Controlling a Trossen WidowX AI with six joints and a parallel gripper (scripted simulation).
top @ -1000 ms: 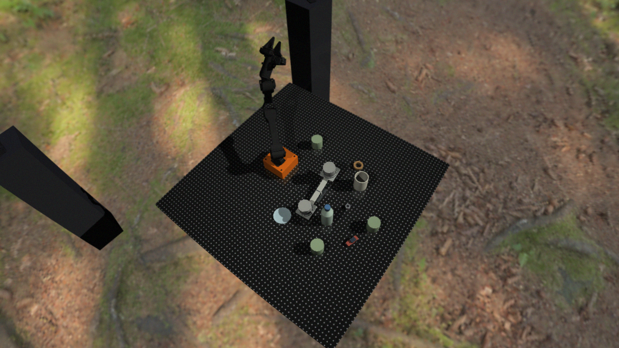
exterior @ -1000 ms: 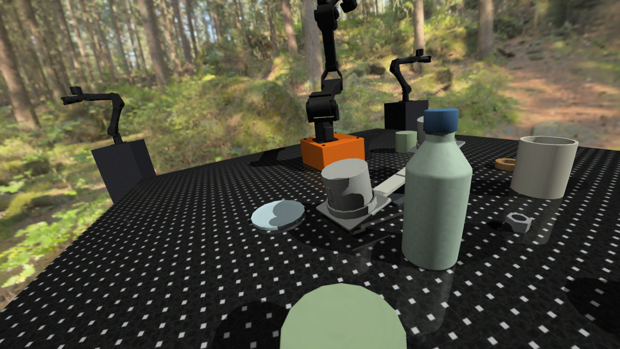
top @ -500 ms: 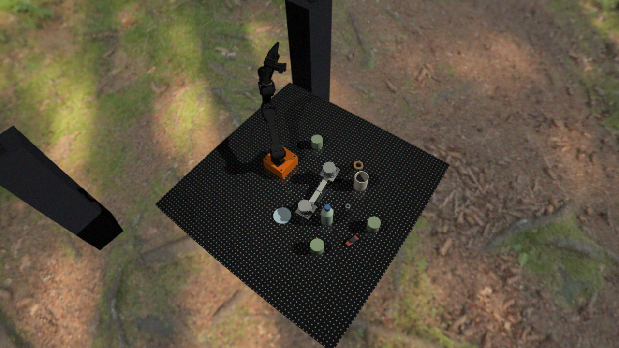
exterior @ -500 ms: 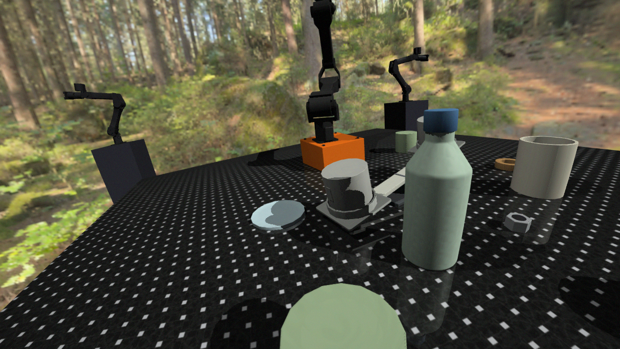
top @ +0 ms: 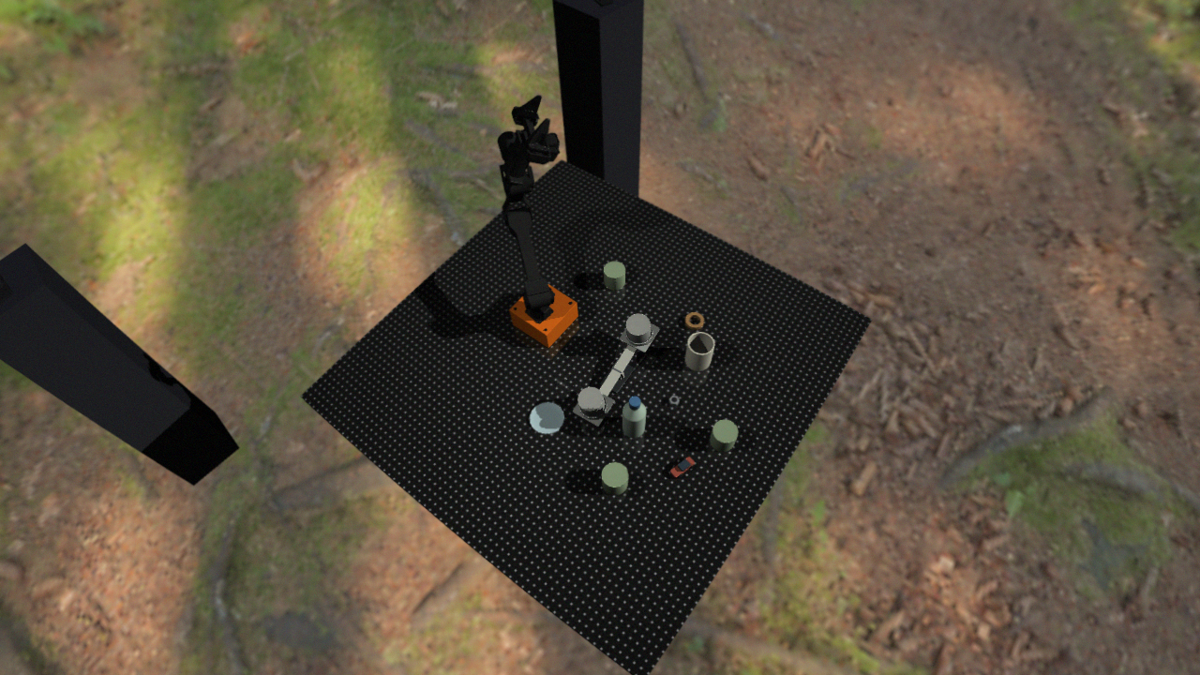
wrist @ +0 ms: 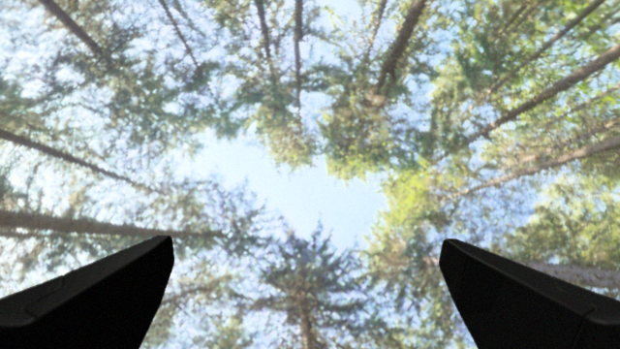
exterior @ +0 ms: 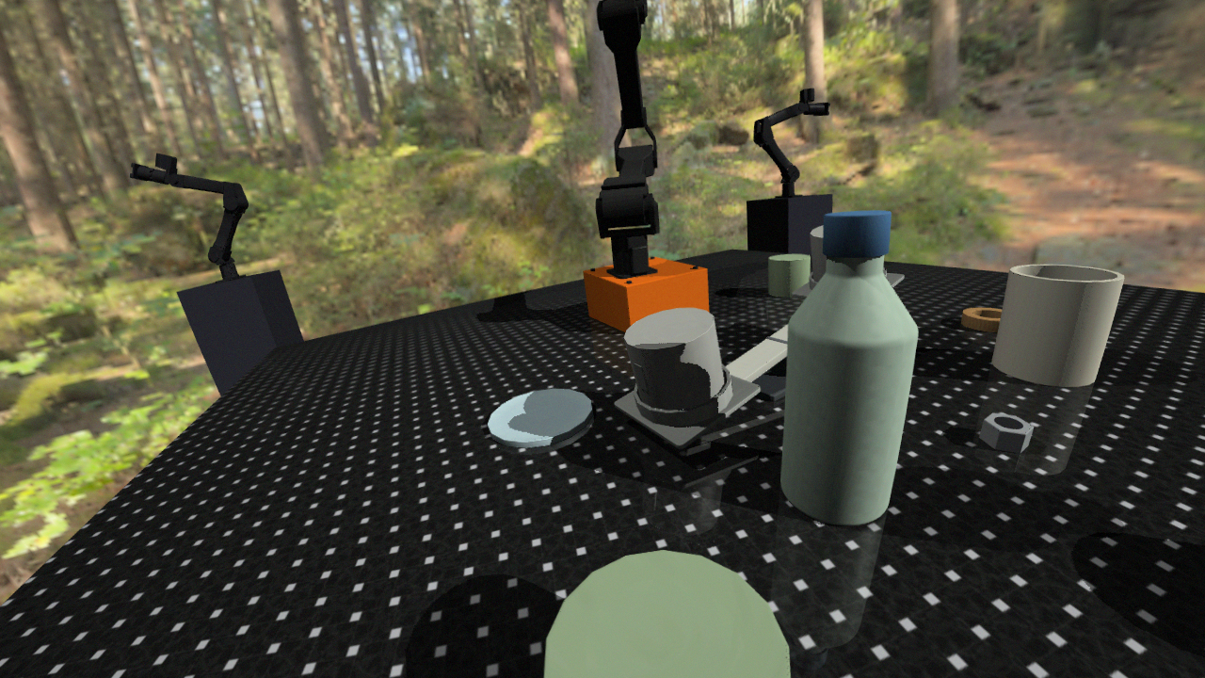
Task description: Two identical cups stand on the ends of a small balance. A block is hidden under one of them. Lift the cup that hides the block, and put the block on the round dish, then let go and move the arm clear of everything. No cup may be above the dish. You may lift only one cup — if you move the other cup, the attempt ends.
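Now: gripper tip 680 mm above the pale green block, 360 mm short of it and 250 mm to the left of it. From my gripper tip the other things lie so: wooden ring (720 mm below, 390 mm ahead, 190 mm to the left); beige cup (680 mm below, 480 mm ahead, 90 mm to the left); round pale blue dish (720 mm below, 360 mm to the right, 280 mm ahead).
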